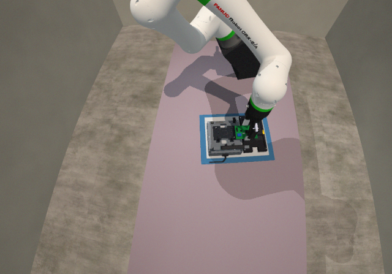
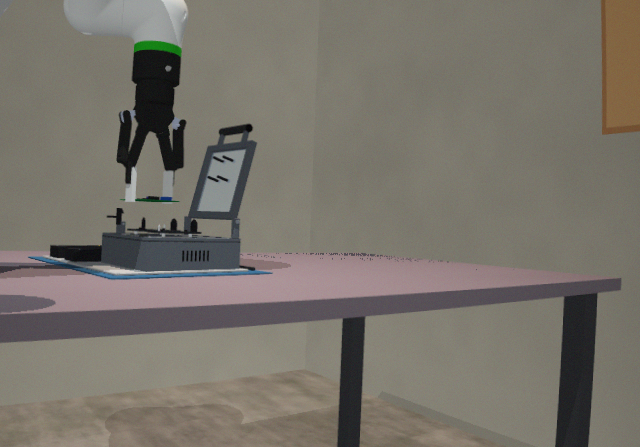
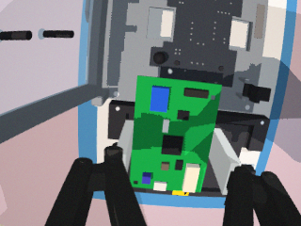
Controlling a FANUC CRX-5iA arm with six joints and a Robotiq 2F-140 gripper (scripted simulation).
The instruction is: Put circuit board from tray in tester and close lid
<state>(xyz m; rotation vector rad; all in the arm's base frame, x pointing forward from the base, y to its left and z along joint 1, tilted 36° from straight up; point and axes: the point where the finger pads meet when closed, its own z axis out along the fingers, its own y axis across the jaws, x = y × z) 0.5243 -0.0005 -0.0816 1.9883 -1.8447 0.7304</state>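
Now: hand 7 cm to the left of the tester, 3 cm above it and 1 cm short of it. Round my hand: tester lid (10 cm to the right, 10 cm ahead, 4 cm above); latch hook (8 cm behind, 6 cm below, 5 cm to the right); green circuit board (2 cm below).
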